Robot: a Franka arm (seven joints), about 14 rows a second.
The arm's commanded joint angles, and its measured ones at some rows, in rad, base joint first. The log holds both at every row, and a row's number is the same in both.
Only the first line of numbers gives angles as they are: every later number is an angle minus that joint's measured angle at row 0.
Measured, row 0:
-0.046 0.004 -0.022 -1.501 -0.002 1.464 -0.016
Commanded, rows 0 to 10:
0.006 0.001 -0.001 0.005 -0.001 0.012 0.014
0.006 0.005 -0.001 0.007 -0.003 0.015 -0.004
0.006 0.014 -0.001 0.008 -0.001 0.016 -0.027
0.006 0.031 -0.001 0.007 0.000 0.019 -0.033
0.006 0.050 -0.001 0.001 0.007 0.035 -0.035
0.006 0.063 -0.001 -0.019 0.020 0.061 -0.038
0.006 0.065 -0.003 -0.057 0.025 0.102 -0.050
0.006 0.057 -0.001 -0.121 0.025 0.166 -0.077
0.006 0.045 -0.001 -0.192 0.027 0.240 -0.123
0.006 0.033 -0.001 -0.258 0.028 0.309 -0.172
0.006 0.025 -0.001 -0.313 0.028 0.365 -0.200
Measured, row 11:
0.001 0.074 0.004 -0.185 0.013 0.266 -0.130
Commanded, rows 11 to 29:
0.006 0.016 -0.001 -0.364 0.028 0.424 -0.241
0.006 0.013 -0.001 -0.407 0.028 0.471 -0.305
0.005 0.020 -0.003 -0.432 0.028 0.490 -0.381
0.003 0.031 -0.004 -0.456 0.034 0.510 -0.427
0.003 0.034 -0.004 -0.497 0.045 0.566 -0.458
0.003 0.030 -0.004 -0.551 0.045 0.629 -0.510
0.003 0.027 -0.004 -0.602 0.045 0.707 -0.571
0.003 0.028 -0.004 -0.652 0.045 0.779 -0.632
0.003 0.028 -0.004 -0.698 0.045 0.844 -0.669
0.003 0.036 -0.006 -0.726 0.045 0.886 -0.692
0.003 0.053 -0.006 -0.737 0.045 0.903 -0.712
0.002 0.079 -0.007 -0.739 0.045 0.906 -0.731
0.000 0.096 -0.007 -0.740 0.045 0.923 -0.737
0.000 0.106 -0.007 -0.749 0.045 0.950 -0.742
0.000 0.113 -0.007 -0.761 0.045 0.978 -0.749
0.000 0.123 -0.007 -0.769 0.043 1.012 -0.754
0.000 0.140 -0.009 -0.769 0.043 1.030 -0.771
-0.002 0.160 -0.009 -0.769 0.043 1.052 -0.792
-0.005 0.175 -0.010 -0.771 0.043 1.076 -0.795
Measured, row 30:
0.000 0.149 -0.004 -0.764 0.025 1.025 -0.748
